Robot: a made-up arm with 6 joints.
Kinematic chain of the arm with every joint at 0, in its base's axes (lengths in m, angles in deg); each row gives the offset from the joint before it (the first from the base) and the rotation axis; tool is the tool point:
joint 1: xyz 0 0 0.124 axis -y
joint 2: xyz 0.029 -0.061 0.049 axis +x
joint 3: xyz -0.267 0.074 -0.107 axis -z
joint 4: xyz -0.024 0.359 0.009 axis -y
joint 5: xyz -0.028 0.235 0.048 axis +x
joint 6: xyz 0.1 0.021 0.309 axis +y
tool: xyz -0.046 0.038 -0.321
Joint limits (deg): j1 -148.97..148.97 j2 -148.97..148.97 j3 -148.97..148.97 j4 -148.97..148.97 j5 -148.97..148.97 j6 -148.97..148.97
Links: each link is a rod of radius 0.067 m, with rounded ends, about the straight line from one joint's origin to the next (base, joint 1, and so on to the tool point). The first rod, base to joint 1, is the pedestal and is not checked.
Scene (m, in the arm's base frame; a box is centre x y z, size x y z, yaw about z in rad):
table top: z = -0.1
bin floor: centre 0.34 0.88 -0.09 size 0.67 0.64 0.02 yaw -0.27
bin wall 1: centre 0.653 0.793 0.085 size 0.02 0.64 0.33 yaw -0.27
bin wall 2: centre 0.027 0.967 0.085 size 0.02 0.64 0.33 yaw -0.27
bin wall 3: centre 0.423 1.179 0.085 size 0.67 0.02 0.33 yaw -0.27
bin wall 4: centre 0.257 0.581 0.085 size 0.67 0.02 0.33 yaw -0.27
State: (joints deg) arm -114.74 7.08 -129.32 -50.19 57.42 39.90
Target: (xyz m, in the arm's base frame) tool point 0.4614 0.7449 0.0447
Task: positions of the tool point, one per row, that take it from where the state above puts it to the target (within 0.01 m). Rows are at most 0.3 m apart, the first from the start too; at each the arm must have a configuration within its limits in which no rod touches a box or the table.
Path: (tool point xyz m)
1: 0.5501 -0.1971 0.6526
2: 0.6562 0.0232 0.6204
3: 0.6835 0.2780 0.5703
4: 0.6152 0.5316 0.5220
5: 0.4614 0.7449 0.4981
6: 0.4813 0.7659 0.2714
7: 0.4614 0.7449 0.0447

